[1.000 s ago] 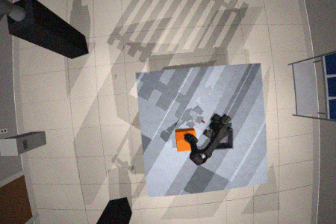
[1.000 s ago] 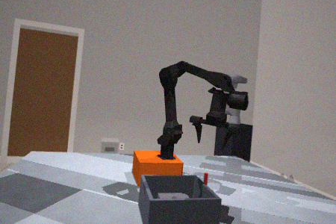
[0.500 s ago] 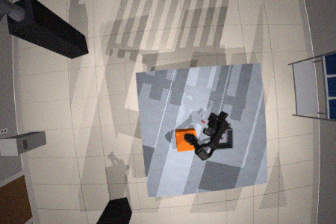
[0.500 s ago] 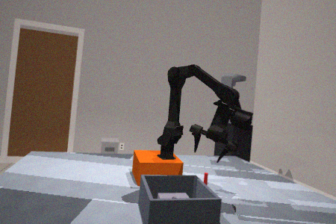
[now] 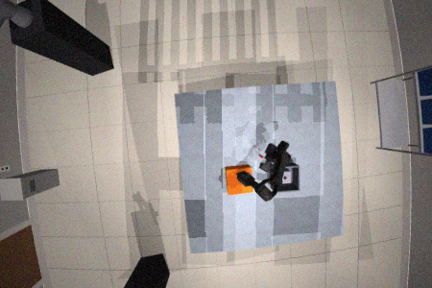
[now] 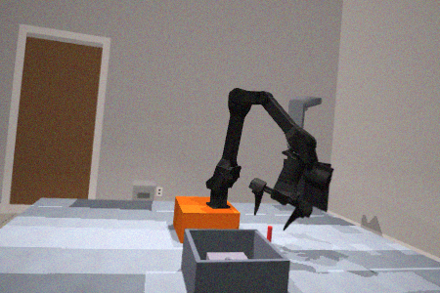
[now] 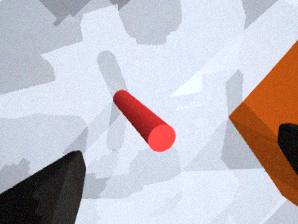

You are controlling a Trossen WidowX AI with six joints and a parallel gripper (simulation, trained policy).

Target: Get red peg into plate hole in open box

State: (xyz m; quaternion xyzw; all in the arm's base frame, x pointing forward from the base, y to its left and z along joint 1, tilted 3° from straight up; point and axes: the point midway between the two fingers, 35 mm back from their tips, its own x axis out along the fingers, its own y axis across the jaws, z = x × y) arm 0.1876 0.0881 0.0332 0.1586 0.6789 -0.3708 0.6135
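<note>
The red peg is 5 cm below my gripper tip. The rest, counted from my gripper tip: dark grey box (20 cm to the right, 13 cm ahead, 6 cm below).
</note>
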